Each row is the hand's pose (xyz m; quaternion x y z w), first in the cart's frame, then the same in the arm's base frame.
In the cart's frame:
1: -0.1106 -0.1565 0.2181 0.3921 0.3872 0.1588 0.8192
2: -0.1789 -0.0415 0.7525 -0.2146 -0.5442 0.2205 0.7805
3: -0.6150 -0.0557 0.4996 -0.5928 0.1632 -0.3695 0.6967
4: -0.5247 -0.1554 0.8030 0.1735 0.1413 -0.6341 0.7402
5: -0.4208 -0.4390 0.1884 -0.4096 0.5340 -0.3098 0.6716
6: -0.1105 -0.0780 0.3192 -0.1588 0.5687 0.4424 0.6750
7: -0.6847 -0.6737 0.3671 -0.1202 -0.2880 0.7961 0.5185
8: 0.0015 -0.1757 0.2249 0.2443 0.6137 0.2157 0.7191
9: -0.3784 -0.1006 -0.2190 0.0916 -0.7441 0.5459 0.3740
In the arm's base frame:
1: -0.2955 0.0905 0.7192 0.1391 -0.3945 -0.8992 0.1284
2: -0.0379 -0.0722 1.1782 -0.6691 0.3314 -0.6624 0.0603
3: 0.2346 -0.1564 0.7623 -0.0828 -0.4695 0.6577 0.5832
4: 0.3127 -0.0561 1.0689 0.0525 0.3261 0.6603 0.6745
5: 0.0344 0.2834 0.5433 -0.4217 -0.2555 0.7242 0.4822
6: -0.2729 0.0085 0.8148 0.4217 0.1755 -0.8377 0.2992
7: 0.4008 0.4290 0.5779 -0.3754 0.3328 -0.5446 0.6721
8: -0.3844 0.1379 0.7723 0.4002 -0.2701 -0.8603 0.1637
9: -0.2657 -0.0055 0.2134 -0.8129 0.1344 -0.2703 0.4980

